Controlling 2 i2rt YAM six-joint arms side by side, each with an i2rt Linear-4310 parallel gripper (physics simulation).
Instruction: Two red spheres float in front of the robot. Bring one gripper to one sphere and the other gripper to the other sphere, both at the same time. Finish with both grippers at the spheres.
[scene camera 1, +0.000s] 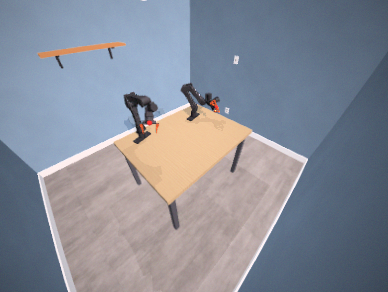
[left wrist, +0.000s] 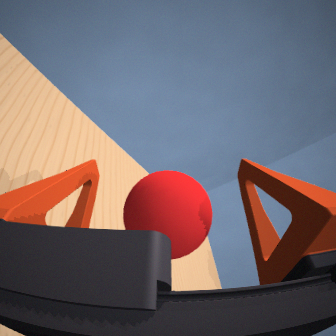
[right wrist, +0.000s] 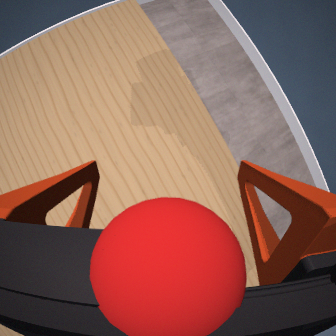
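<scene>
One red sphere is between the two orange fingers of my left gripper in the left wrist view, its lower left edge hidden by the black gripper body. My left gripper is open, the fingers apart from the sphere on both sides. The other red sphere looks large and low in the right wrist view, overlapping the black gripper body, below the fingertip line. My right gripper is open, and this sphere is near the base of its fingers in scene camera 1.
Both arms stand on a wooden table with dark legs, and both grippers are above its surface. An orange wall shelf is on the back wall at the upper left. Blue walls surround the grey floor.
</scene>
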